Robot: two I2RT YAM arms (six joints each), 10 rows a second.
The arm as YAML. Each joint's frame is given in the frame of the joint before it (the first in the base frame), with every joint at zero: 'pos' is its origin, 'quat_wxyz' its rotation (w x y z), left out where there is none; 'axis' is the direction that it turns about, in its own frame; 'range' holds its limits. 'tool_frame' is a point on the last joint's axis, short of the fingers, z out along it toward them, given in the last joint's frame.
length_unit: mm
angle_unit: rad
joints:
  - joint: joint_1
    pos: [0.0, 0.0, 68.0]
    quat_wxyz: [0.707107, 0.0, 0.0, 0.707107]
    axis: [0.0, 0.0, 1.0]
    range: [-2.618, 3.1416]
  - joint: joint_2
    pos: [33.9, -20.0, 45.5]
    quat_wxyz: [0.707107, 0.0, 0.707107, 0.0]
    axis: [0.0, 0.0, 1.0]
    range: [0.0, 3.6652]
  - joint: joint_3
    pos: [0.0, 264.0, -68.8]
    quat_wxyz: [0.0, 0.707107, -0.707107, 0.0]
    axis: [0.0, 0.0, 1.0]
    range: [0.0, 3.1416]
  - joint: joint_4
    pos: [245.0, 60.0, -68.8]
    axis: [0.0, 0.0, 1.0]
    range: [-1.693, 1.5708]
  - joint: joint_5
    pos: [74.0, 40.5, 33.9]
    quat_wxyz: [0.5, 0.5, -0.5, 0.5]
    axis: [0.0, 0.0, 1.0]
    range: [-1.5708, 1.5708]
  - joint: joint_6
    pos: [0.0, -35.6, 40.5]
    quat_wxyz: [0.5, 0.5, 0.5, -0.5]
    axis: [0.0, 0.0, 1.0]
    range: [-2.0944, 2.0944]
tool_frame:
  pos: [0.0, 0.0, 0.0]
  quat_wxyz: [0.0, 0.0, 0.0, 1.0]
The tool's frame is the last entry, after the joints.
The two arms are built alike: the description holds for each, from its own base.
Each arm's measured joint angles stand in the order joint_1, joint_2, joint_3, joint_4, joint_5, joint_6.
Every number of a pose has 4 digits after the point. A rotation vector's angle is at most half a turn.
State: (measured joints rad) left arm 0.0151 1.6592 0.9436 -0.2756 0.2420 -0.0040; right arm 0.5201 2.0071 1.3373 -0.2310 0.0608 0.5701
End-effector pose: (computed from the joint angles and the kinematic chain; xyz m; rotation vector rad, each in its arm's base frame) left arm 0.3271 -0.0036 0.1702 0.0680 2.5459 -0.3053; right arm 0.3733 0.2113 0.1618 0.0893 2.5095 0.3879
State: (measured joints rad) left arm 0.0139 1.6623 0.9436 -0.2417 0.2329 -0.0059; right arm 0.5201 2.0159 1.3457 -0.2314 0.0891 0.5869
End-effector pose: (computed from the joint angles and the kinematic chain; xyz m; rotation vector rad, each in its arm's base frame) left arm 0.3304 -0.0036 0.1712 0.0678 2.5168 -0.2912; right arm 0.3754 0.2114 0.1608 0.1224 2.5006 0.3626
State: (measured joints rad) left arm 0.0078 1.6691 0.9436 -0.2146 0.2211 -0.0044; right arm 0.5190 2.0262 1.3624 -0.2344 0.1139 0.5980
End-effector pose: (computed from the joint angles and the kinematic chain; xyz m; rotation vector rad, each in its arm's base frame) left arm 0.3332 -0.0052 0.1707 0.0752 2.4982 -0.2759; right arm 0.3790 0.2119 0.1614 0.1480 2.4880 0.3411
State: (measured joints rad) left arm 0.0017 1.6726 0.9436 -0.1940 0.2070 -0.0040; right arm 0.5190 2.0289 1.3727 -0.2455 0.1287 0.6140
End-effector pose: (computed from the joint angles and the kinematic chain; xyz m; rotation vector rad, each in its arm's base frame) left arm 0.3352 -0.0067 0.1709 0.0795 2.4829 -0.2588; right arm 0.3802 0.2119 0.1626 0.1740 2.4854 0.3293
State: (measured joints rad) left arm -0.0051 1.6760 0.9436 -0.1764 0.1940 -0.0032; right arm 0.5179 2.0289 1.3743 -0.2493 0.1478 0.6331
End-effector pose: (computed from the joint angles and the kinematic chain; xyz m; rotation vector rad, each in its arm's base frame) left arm 0.3369 -0.0086 0.1709 0.0849 2.4702 -0.2439; right arm 0.3807 0.2109 0.1629 0.2068 2.4790 0.3144
